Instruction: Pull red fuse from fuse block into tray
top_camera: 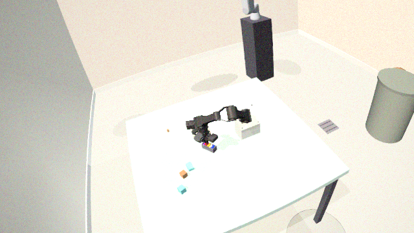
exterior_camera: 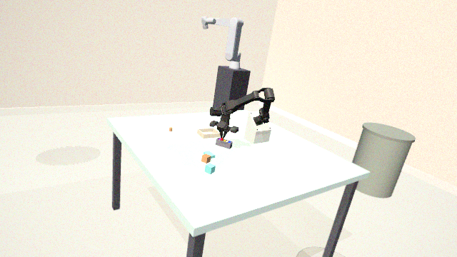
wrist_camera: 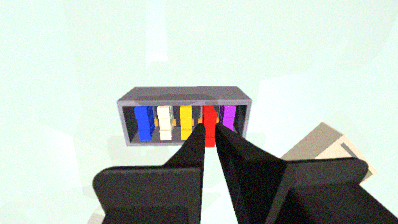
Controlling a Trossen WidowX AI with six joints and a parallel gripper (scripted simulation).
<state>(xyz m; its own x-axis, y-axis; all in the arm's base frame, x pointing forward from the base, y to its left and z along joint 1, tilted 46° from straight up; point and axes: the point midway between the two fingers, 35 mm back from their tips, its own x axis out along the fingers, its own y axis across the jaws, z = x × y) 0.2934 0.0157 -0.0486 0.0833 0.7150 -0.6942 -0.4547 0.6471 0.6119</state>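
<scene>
Now: the tan tray 18 cm to the right of my gripper tip, 4 cm below it and 3 cm behind it. Also, from my gripper tip: red fuse (1 cm below).
</scene>
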